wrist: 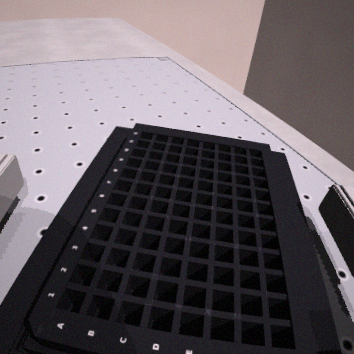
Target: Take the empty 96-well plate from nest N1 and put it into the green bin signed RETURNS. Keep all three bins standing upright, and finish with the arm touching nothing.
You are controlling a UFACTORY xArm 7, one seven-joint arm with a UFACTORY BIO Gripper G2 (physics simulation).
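Frame: origin at the arm's base, x left, y back, z up, level; centimetres.
Where they show: hand at its tool point: [179, 216].
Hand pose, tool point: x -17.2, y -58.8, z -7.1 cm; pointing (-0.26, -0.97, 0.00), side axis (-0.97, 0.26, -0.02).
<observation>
After its pixels a point has its place.
A black 96-well plate [187, 220] @[x -17.4, y -58.4, z -6.8 cm] fills the middle of the wrist view, with letters A to E along its near edge and numbers up its left side. It sits flat in a black nest [287, 172] @[x -25.3, y -62.2, z -8.2 cm], whose rim shows on the left, right and far sides. The near edge of the nest is cut off by the frame. My gripper [172, 207] @[x -17.2, y -58.8, z -7.1 cm] is open and empty, with one fingertip at the left edge and one at the right edge of the view, either side of the plate and apart from it. The green RETURNS bin does not show.
The nest stands on a pale board [55, 110] @[x -10.7, y -74.4, z -9.4 cm] with rows of holes, on a light table [65, 37] @[x -8.6, y -111.6, z -10.7 cm]. The board's right edge runs diagonally close beyond the nest. A beige wall [200, 35] and a dark wall [305, 75] stand behind.
</observation>
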